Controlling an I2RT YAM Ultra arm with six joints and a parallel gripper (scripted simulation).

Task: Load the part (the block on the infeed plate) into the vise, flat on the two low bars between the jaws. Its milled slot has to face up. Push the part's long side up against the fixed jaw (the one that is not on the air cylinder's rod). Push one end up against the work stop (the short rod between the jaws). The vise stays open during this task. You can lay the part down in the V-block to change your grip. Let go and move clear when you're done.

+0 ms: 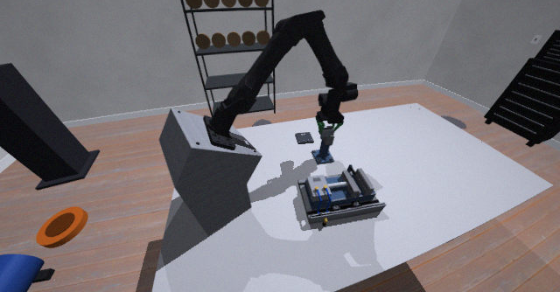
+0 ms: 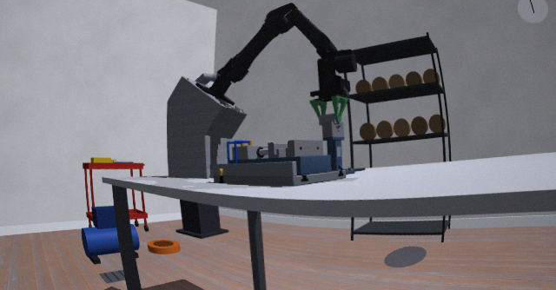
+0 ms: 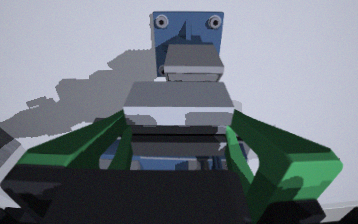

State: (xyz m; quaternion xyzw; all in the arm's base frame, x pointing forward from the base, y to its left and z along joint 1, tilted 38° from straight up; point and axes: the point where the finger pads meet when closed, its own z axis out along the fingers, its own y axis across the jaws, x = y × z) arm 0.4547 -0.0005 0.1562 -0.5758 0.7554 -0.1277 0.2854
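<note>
Right now my hand is 30 mm past the moving jaw, 230 mm to the left of it and 90 mm above it. Also, from my hand: part 10 mm above; then cylinder rod 80 mm behind, 210 mm to the right, 90 mm below; then work stop 20 mm ahead, 190 mm to the right, 80 mm below.
</note>
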